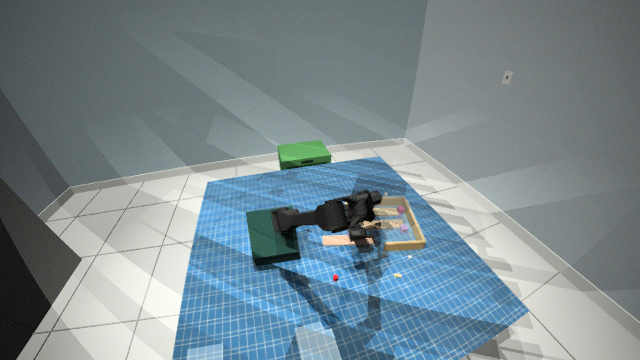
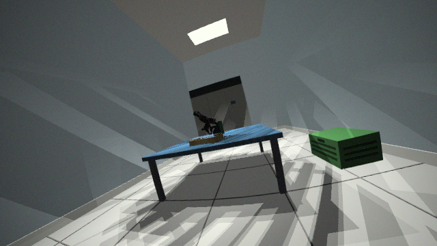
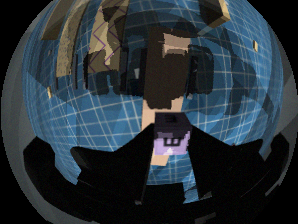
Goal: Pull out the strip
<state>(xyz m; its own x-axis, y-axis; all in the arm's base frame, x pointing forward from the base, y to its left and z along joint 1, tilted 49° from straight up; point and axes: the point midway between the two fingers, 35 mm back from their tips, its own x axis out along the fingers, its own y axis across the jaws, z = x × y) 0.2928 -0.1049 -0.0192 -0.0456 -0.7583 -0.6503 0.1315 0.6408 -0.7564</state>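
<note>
The tan strip lies 5 cm below my gripper tip and 1 cm to the left of it. The rest, counted from my gripper tip: red piece (17 cm to the right, 13 cm behind, 4 cm below).
</note>
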